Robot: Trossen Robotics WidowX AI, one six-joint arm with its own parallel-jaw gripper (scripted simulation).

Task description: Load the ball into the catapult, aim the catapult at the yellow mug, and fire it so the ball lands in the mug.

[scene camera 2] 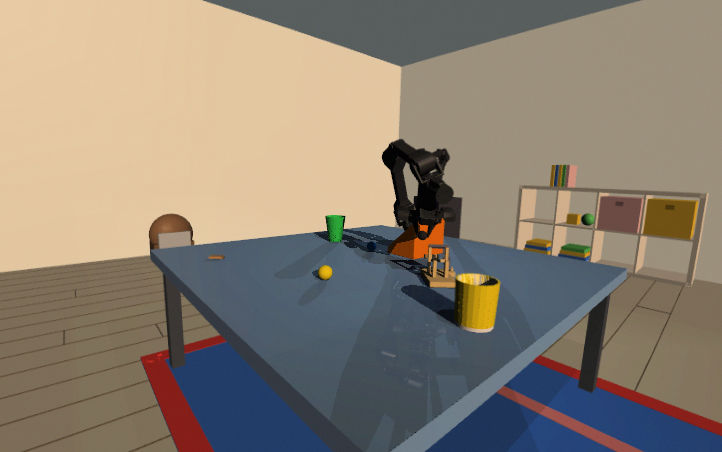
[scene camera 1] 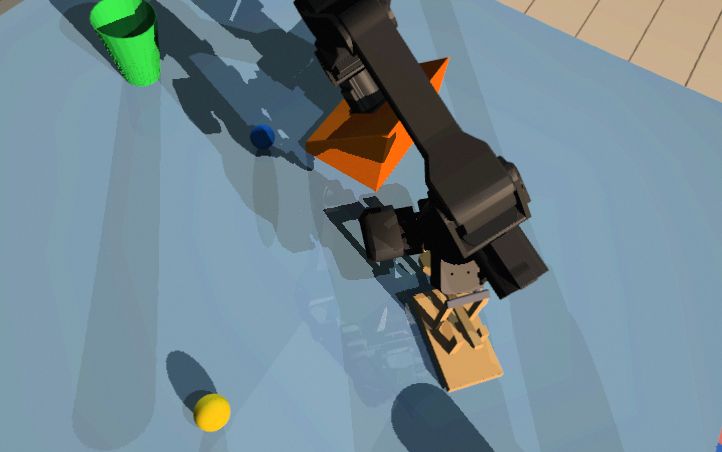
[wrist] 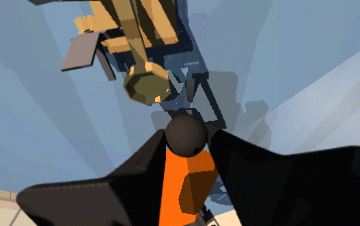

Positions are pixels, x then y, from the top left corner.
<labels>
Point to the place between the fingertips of the gripper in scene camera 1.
At 420, 237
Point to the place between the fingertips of the gripper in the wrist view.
184, 131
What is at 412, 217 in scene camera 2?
The gripper.
</labels>
